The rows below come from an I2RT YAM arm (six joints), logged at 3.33 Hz.
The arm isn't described. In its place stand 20 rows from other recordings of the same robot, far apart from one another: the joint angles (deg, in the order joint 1, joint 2, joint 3, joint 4, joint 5, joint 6), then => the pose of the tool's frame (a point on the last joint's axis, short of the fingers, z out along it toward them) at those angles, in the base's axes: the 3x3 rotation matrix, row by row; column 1 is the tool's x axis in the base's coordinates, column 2 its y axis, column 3 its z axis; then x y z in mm.
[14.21, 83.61, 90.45, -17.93, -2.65, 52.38] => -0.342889 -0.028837 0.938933; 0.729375 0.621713 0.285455; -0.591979 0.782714 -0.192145; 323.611 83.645 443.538
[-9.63, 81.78, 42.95, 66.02, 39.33, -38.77] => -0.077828 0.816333 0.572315; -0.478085 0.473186 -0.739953; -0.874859 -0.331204 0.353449; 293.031 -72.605 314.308
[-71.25, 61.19, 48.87, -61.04, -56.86, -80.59] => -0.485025 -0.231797 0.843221; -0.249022 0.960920 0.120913; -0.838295 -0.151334 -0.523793; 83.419 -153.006 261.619
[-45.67, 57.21, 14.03, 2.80, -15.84, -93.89] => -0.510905 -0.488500 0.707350; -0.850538 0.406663 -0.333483; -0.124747 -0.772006 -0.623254; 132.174 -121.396 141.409
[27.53, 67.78, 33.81, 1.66, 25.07, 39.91] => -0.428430 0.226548 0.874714; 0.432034 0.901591 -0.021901; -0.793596 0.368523 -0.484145; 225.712 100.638 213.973
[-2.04, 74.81, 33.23, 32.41, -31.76, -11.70] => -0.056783 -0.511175 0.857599; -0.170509 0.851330 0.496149; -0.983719 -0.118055 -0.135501; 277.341 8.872 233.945
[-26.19, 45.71, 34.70, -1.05, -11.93, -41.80] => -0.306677 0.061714 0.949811; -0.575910 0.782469 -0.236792; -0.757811 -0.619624 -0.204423; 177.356 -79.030 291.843
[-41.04, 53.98, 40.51, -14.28, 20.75, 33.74] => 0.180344 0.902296 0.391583; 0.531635 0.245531 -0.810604; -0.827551 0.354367 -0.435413; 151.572 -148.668 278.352
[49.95, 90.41, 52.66, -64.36, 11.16, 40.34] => -0.982596 -0.185092 0.015721; -0.181953 0.941975 -0.282094; 0.037404 -0.280045 -0.959258; 152.941 171.237 168.440
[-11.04, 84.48, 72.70, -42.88, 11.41, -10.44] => -0.841749 0.149974 0.518620; -0.016744 0.952925 -0.302744; -0.539609 -0.263518 -0.799612; 302.602 -66.214 296.166
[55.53, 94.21, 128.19, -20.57, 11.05, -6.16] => 0.206004 -0.685470 0.698350; 0.113995 0.725609 0.678599; -0.971889 -0.060186 0.227618; 183.894 255.812 588.738
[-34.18, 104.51, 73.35, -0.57, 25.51, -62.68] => -0.919384 -0.014766 0.393085; -0.344911 0.510725 -0.787525; -0.189130 -0.859617 -0.474645; 336.451 -247.013 237.839
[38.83, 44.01, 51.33, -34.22, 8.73, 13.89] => -0.465608 -0.414656 0.781837; -0.070171 0.897957 0.434453; -0.882205 0.147422 -0.447193; 130.254 97.904 338.251
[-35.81, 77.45, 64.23, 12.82, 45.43, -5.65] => -0.102936 0.982962 0.152282; -0.010930 0.151968 -0.988325; -0.994628 -0.103398 -0.004899; 239.676 -204.196 372.883
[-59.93, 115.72, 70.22, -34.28, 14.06, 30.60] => 0.013890 0.992185 -0.124003; 0.961509 -0.047289 -0.270675; -0.274423 -0.115471 -0.954651; 177.077 -323.103 111.843
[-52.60, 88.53, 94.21, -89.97, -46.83, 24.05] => -0.348360 0.702380 0.620732; 0.914693 0.109969 0.388900; 0.204894 0.703257 -0.680771; 179.074 -191.470 363.500
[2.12, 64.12, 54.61, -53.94, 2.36, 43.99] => -0.656046 0.607506 0.447817; 0.670134 0.741832 -0.024629; -0.347167 0.283939 -0.893786; 205.202 6.129 271.707
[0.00, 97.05, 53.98, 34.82, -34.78, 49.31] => -0.521601 -0.259247 0.812849; 0.622786 0.535491 0.570427; -0.583155 0.803766 -0.117857; 374.523 20.308 237.214
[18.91, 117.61, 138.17, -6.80, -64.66, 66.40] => -0.798027 -0.594205 0.100369; 0.141187 -0.022437 0.989729; -0.585850 0.804001 0.101799; 403.316 172.175 510.881
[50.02, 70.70, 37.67, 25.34, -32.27, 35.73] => -0.646680 -0.751727 0.129273; -0.002744 0.171772 0.985133; -0.762756 0.636711 -0.113145; 161.496 222.183 265.494
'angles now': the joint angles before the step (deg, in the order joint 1, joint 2, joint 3, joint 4, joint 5, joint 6). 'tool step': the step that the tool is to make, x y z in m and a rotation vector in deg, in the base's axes. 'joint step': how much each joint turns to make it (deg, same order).
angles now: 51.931 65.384 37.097 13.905 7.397 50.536
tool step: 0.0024 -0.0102 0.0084 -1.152 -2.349 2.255
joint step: -2.391 -2.302 0.341 -1.705 -3.898 -3.606
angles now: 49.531 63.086 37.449 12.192 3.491 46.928
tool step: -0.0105 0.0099 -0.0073 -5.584 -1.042 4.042
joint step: 3.298 0.799 0.184 -2.803 0.406 -4.365
